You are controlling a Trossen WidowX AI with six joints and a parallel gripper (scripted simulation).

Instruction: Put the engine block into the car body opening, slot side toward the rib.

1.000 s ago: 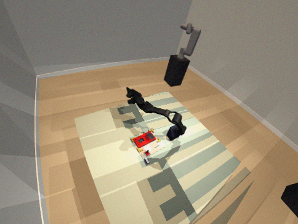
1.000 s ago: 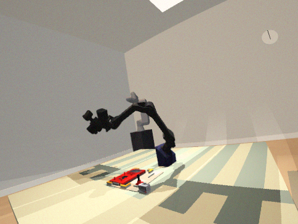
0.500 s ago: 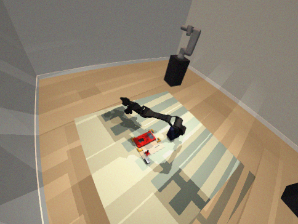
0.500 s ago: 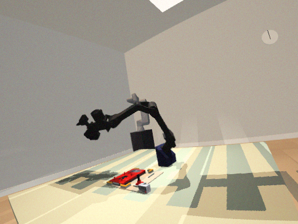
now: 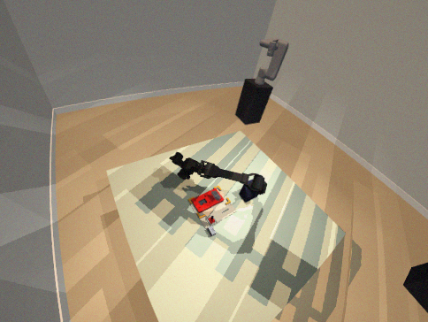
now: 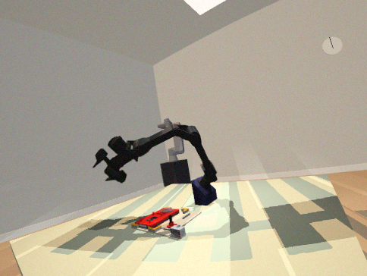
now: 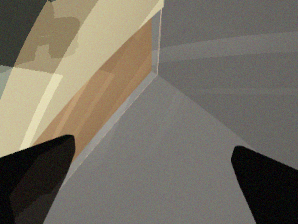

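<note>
My gripper tip is 39 cm to the right of the grey engine block, 24 cm above it and 10 cm past it.
</note>
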